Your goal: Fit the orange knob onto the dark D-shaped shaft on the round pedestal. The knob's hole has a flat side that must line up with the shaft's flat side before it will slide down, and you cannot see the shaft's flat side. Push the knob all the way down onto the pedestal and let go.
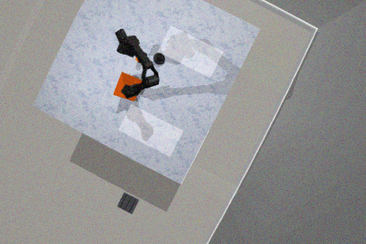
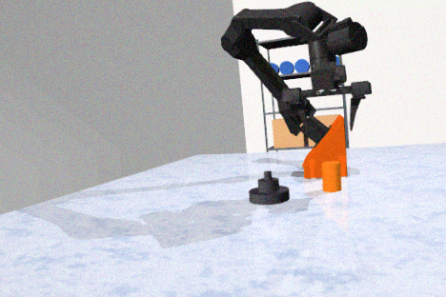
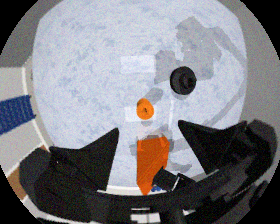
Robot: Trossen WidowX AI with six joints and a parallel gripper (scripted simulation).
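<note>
Now: the orange knob 100 mm below my gripper tip. Round my gripper tip: dark round pedestal (120 mm to the right, 90 mm below, 90 mm ahead).
</note>
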